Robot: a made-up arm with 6 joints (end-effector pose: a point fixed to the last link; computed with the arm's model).
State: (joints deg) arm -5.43 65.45 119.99 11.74 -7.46 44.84
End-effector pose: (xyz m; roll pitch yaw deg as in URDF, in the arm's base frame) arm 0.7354 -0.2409 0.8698 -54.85 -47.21 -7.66
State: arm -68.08 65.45 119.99 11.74 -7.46 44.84
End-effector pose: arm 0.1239 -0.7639 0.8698 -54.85 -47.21 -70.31
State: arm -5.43 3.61 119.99 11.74 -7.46 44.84
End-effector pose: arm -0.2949 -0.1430 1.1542 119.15 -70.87 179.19
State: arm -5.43 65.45 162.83 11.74 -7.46 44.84
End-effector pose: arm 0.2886 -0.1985 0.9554 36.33 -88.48 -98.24
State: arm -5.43 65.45 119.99 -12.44 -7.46 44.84
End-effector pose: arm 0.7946 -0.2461 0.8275 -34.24 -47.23 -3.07
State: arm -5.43 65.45 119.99 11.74 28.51 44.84
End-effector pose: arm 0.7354 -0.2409 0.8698 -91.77 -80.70 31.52
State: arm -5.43 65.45 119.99 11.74 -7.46 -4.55
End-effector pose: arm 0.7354 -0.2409 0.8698 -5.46 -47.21 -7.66
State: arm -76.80 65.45 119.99 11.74 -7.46 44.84
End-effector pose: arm 0.0066 -0.7739 0.8698 -54.85 -47.21 -79.03
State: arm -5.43 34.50 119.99 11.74 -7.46 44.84
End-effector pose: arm 0.2589 -0.1956 1.1553 -49.29 -78.09 -12.78
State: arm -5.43 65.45 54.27 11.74 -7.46 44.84
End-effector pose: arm 1.0202 -0.2680 0.2541 -56.99 18.48 -7.03
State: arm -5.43 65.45 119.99 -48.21 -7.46 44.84
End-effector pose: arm 0.8744 -0.1995 0.7740 -3.35 -49.24 3.10
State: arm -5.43 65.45 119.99 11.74 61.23 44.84
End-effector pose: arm 0.7354 -0.2409 0.8698 150.16 -62.86 151.55
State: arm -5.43 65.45 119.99 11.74 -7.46 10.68
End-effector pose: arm 0.7354 -0.2409 0.8698 -20.69 -47.21 -7.66
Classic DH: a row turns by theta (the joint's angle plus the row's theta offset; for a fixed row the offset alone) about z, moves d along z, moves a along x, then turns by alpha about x. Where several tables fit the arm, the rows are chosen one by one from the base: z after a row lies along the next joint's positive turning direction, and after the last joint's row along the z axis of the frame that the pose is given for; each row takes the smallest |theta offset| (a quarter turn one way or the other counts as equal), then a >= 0, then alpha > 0; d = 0 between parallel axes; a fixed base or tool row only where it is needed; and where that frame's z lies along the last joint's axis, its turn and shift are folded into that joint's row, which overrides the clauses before.
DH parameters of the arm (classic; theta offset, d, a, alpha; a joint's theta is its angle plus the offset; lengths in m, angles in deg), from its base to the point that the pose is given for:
joint 1: 0 0.148 0 -90
joint 2: -90 0 0.4633 180
joint 3: 0 0 0 -90
joint 4: 0 -0.6246 0 90
joint 5: 0 0.1739 0 -90
joint 6: 90 0 0 90
tool (fixed): -90 0 0 0

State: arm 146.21 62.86 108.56 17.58 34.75 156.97
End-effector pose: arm -0.5817 0.5888 0.8430 146.43 -75.36 -170.84
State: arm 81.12 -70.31 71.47 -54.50 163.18 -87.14
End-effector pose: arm -0.0298 -0.8449 0.8018 19.08 46.40 61.14
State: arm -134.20 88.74 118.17 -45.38 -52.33 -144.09
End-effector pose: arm -0.8321 -0.6805 0.3573 -176.81 10.60 -99.23
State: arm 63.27 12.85 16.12 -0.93 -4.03 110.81
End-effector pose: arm 0.4822 0.5709 0.6325 -109.88 0.76 63.34
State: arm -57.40 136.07 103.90 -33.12 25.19 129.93
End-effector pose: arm 0.3081 -0.7520 -0.5987 -101.88 10.37 -71.08
